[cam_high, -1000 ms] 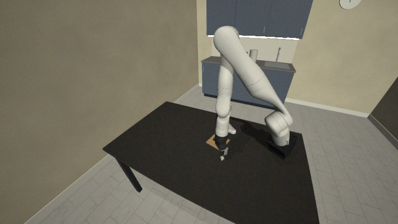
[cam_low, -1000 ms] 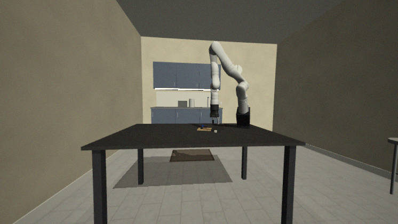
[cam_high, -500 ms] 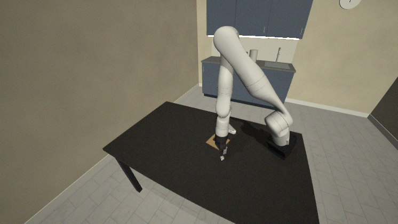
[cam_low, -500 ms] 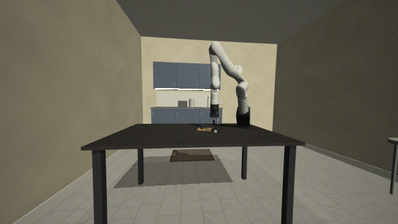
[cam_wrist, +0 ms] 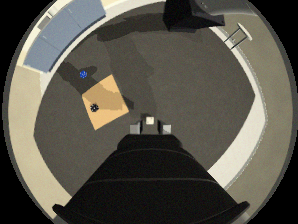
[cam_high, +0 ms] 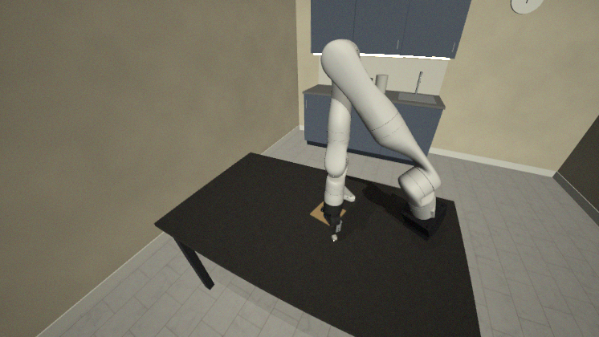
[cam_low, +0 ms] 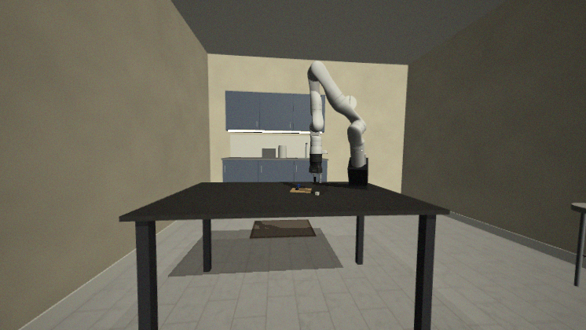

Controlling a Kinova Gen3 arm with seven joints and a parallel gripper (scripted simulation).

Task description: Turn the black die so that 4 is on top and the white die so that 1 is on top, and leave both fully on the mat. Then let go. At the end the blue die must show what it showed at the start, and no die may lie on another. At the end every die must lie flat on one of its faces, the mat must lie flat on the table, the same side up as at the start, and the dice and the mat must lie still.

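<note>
My gripper is now 90 mm above the white die. The rest, counted from my hand: tan mat: 100 mm ahead, 130 mm to the right, 100 mm below; then black die: 130 mm ahead, 130 mm to the right, 80 mm below; then blue die: 120 mm ahead, 280 mm to the right, 90 mm below.
</note>
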